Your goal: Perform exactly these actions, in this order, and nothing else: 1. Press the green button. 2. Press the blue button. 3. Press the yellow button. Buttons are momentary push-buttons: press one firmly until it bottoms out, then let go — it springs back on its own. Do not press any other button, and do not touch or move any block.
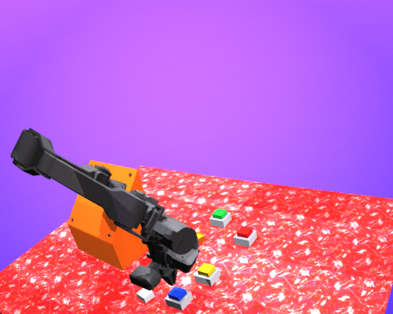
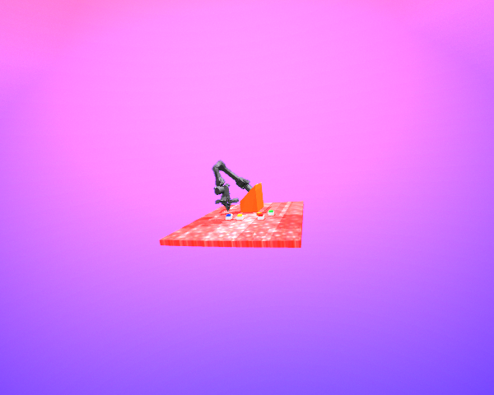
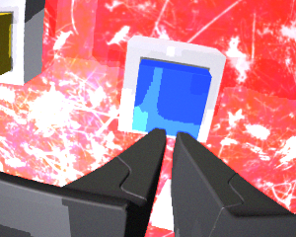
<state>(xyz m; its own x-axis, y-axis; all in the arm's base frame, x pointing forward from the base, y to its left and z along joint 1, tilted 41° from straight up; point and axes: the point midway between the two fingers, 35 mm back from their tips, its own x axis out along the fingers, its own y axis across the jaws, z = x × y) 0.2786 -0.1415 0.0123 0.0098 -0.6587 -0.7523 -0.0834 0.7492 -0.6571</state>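
My gripper tip is now 3 cm above the blue button. Round my gripper tip: orange block: 11 cm behind, 23 cm to the left, 5 cm below; then white block: 8 cm behind, 3 cm to the right, 5 cm below; then yellow button: 1 cm ahead, 11 cm to the left, 3 cm below.
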